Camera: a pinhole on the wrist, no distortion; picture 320 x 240 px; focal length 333.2 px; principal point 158.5 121.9 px. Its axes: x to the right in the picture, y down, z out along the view. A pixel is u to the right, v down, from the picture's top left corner.
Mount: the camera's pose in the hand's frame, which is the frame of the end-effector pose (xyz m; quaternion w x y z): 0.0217 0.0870 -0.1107 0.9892 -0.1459 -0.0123 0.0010
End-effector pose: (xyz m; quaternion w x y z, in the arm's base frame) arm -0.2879 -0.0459 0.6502 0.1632 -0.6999 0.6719 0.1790
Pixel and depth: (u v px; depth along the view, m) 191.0 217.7 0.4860
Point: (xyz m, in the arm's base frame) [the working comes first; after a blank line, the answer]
In the camera's frame: 0.0474 0.1397 0.4860

-0.6568 0.0355 0.3494
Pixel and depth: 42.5 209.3 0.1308
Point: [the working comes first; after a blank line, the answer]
In the camera's frame: -0.0455 0.0343 0.1308

-0.4461 -0.0273 0.6617
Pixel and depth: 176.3 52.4 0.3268
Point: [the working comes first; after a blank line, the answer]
In the camera's frame: 0.0175 -0.0682 0.3268

-0.4099 0.0259 0.4409
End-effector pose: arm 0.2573 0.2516 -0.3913 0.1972 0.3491 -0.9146 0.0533
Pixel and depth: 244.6 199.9 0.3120
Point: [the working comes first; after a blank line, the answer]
In the camera's frame: 0.0806 0.0730 0.3120

-0.0248 0.3391 -0.4984
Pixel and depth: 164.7 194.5 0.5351
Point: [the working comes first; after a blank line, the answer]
In the camera's frame: 0.0100 0.1166 0.5351

-0.1073 0.4186 -0.7070
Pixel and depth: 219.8 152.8 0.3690
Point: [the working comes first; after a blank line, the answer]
In the camera's frame: 0.0679 0.0342 0.3690

-0.0226 0.3169 -0.5648
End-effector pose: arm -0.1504 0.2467 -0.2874 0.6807 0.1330 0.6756 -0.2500
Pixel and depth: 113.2 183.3 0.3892
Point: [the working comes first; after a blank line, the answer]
In the camera's frame: -0.0529 0.0717 0.3892

0.1950 0.3536 -0.2768
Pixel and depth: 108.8 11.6 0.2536
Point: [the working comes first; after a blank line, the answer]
In the camera's frame: -0.0378 -0.0839 0.2536

0.0244 0.2365 -0.2697
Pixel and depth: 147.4 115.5 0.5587
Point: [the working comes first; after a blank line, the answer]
In the camera's frame: -0.0186 -0.0107 0.5587

0.3378 0.2267 -0.2921
